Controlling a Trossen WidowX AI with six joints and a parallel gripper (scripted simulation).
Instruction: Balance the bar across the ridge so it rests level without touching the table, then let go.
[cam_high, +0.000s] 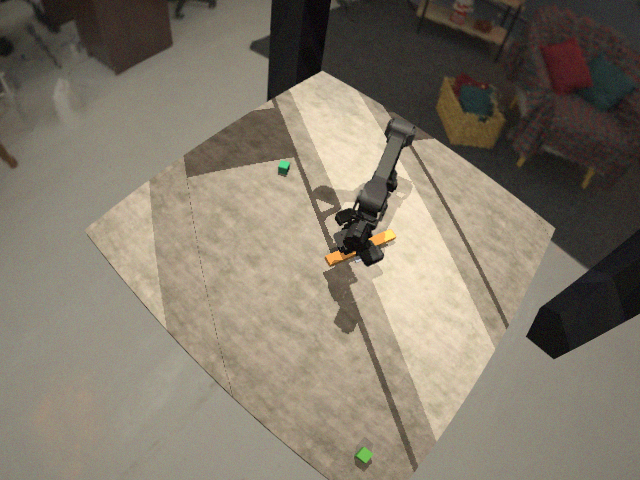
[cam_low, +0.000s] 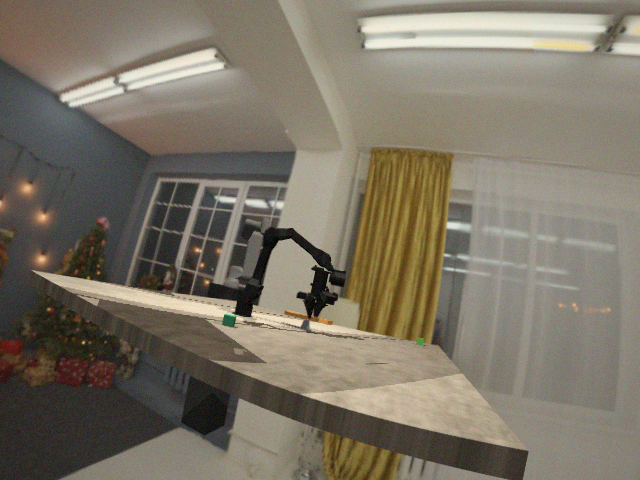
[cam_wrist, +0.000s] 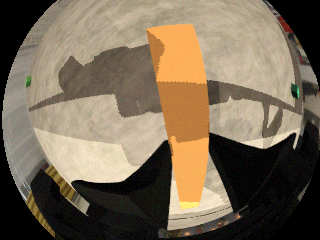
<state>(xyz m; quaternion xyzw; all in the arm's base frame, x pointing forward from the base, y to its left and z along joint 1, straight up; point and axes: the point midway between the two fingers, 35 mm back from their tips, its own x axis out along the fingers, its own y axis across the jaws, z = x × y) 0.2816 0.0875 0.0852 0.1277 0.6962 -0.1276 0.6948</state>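
The bar lies 30 mm behind my gripper tip and 10 mm to the left of it.
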